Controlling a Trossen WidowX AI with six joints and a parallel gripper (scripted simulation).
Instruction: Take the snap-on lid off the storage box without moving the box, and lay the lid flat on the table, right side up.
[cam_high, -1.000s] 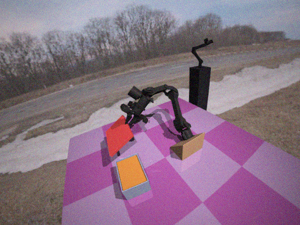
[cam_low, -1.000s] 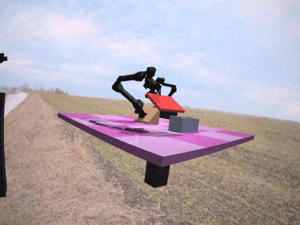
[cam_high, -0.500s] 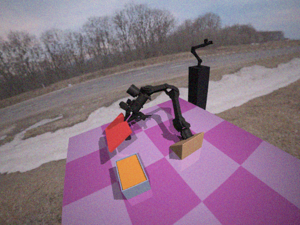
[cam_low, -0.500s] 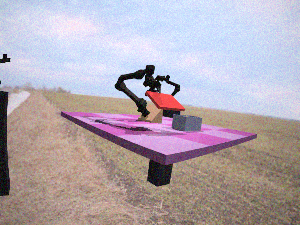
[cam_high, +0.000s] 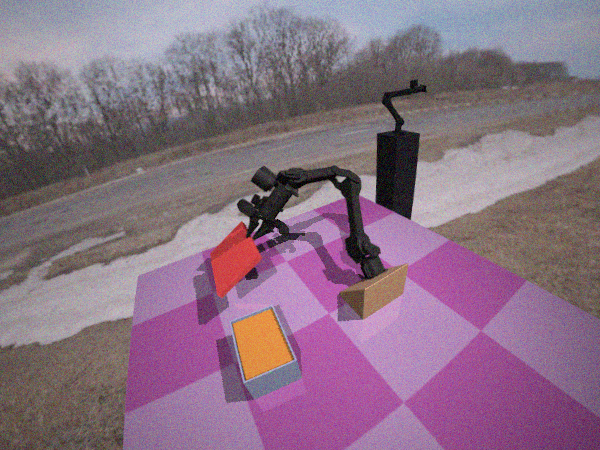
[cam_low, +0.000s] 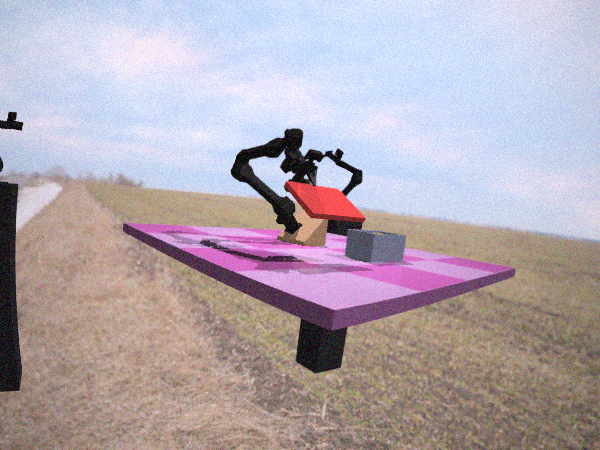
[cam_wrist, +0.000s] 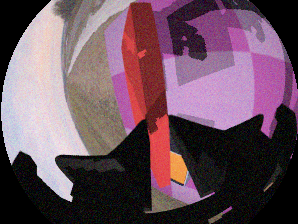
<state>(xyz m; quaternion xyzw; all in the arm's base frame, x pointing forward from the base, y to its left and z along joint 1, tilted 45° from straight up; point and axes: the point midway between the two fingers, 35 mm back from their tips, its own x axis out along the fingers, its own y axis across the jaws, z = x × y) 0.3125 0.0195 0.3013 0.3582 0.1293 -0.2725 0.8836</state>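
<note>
My gripper tip is 7 cm short of the red lid and 4 cm above it. Also, from my gripper tip: grey storage box (6 cm ahead, 28 cm to the left, 18 cm below).
</note>
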